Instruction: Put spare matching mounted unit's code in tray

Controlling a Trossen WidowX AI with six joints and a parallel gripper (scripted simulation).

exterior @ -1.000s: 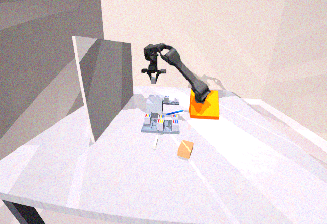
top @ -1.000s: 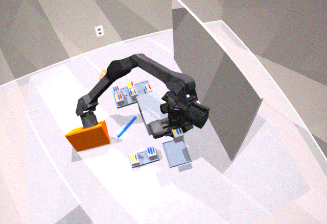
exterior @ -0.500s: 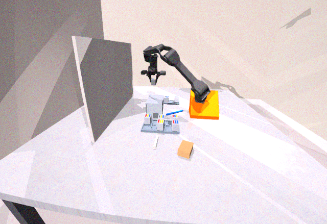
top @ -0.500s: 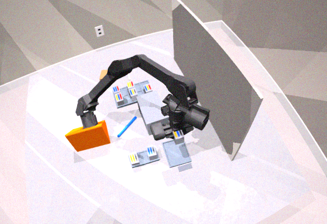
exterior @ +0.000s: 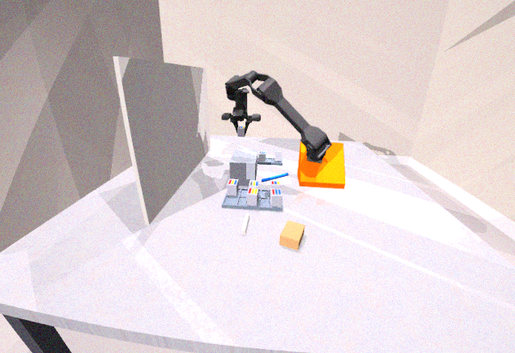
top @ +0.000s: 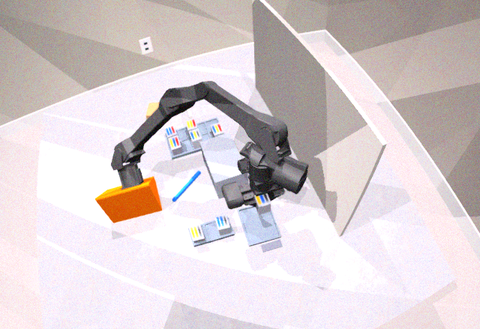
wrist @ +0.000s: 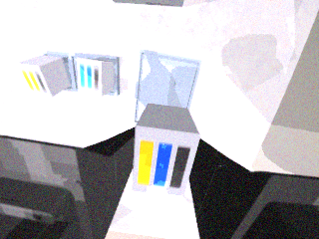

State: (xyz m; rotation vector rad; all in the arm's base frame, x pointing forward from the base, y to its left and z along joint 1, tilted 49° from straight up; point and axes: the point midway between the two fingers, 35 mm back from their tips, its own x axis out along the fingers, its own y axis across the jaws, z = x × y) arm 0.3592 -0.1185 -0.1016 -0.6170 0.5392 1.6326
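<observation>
My gripper tip is 10 mm past the flat tray and 130 mm above it. Round my gripper tip: small rack 150 mm behind, 10 mm to the left, 130 mm below; then grey mounted unit 70 mm behind, 210 mm to the left, 80 mm below; then blue pen 200 mm behind, 190 mm to the left, 130 mm below.
</observation>
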